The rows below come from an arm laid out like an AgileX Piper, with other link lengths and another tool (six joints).
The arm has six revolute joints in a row. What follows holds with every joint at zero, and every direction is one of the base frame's. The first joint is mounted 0.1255 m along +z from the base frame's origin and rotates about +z. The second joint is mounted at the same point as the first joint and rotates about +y. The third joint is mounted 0.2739 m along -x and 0.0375 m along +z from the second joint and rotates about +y. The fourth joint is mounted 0.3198 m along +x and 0.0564 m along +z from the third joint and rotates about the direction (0.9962, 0, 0.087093). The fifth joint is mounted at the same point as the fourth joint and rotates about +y. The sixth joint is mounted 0.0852 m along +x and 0.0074 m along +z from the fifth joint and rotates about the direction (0.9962, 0, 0.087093). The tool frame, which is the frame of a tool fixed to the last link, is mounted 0.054 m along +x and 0.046 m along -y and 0.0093 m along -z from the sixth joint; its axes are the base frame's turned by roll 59.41, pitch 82.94 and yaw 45.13 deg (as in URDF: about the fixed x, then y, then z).
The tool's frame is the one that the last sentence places.
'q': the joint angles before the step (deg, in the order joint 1, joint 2, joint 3, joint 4, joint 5, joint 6). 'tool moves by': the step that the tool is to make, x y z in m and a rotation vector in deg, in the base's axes. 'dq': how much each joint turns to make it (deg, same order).
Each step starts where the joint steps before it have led.
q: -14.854, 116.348, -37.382, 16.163, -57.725, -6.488
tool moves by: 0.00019, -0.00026, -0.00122, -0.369, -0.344, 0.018
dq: 0.001, 0.559, -0.109, -0.090, -0.912, 0.000
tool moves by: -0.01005, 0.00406, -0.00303, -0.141, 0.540, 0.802
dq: -0.002, -0.396, 2.235, -1.027, -1.320, 0.352
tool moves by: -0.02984, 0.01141, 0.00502, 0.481, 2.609, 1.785
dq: 0.000, -5.242, 7.108, -1.786, 0.804, 0.000
